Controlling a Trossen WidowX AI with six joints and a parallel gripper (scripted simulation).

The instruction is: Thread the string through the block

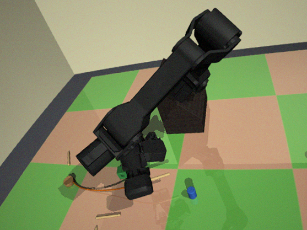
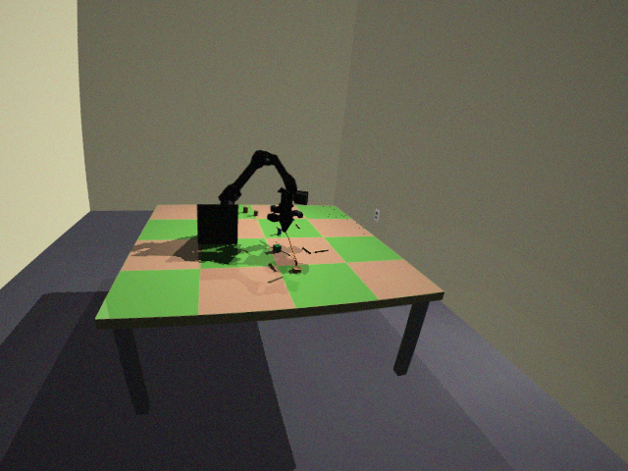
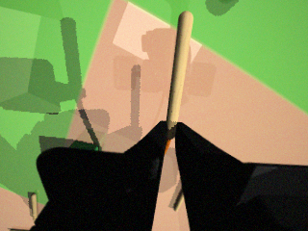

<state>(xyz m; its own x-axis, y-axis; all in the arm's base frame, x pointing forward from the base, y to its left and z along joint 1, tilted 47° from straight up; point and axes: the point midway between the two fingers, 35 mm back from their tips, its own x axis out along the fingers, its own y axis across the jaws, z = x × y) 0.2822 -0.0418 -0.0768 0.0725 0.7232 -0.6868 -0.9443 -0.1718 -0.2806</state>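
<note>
The thin stick lies 10 mm behind my gripper tip and 20 mm to the left of it. Round my gripper tip: green block 60 mm behind, 100 mm to the right, 40 mm below; round wooden button 30 mm behind, 310 mm to the right, 50 mm below; blue cylinder 10 mm ahead, 120 mm to the left, 40 mm below.
</note>
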